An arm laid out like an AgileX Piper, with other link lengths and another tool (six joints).
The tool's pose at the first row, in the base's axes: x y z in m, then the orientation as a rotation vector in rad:
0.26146 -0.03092 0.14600 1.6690 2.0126 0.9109
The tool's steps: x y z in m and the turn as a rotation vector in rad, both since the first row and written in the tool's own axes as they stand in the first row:
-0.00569 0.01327 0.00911 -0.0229 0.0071 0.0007
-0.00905 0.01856 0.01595 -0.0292 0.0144 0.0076
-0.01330 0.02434 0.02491 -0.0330 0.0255 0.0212
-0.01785 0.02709 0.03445 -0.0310 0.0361 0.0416
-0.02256 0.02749 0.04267 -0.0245 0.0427 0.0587
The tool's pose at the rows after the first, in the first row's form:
0.27831 -0.03303 0.14779 1.6567 1.9988 0.9379
0.28735 -0.03414 0.14606 1.6602 1.9940 0.9530
0.29833 -0.03556 0.14302 1.6722 1.9890 0.9722
0.30755 -0.03740 0.13747 1.6952 1.9835 0.9883
0.31425 -0.03993 0.13125 1.7175 1.9811 0.9954

